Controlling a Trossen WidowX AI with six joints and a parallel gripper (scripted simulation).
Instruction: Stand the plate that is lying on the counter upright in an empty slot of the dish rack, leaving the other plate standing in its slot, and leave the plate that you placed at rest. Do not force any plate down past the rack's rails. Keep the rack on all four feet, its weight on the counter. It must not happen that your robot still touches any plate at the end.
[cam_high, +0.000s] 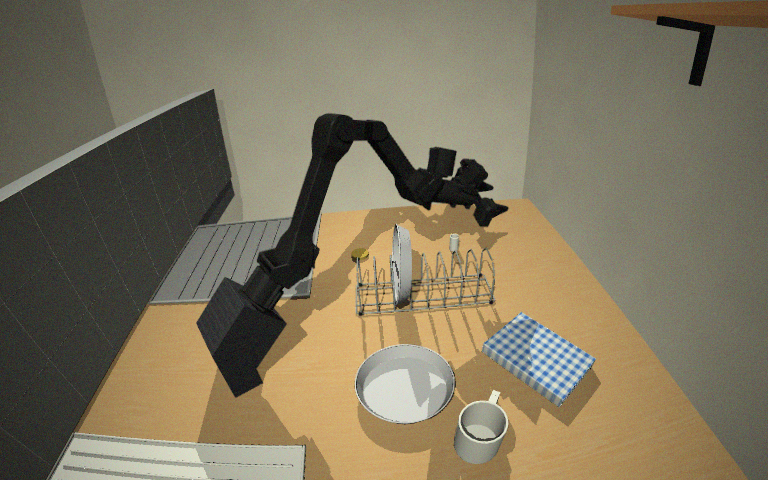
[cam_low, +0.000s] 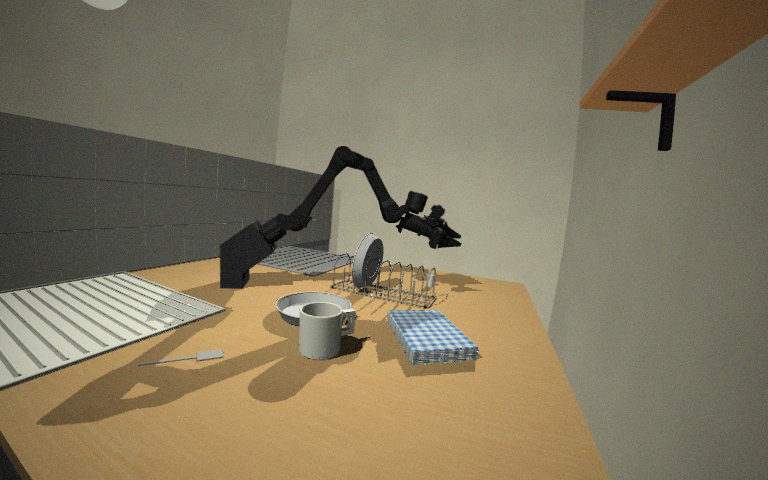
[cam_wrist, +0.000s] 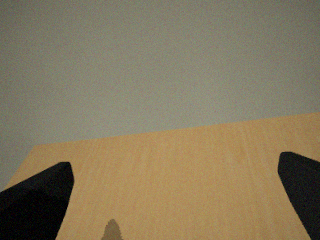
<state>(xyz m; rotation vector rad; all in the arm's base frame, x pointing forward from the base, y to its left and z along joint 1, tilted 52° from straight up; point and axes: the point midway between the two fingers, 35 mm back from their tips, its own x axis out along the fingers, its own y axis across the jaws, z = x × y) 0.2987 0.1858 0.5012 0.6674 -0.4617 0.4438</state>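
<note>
Right now my hand is 330 mm to the left of the blue checked cloth, 190 mm above it and 170 mm short of it. Round my hand: small white cup 190 mm below, 90 mm behind, 40 mm to the left; grey draining mat 720 mm behind, 200 mm below, 170 mm to the right; small yellow disc 350 mm behind, 200 mm below, 60 mm to the right.
</note>
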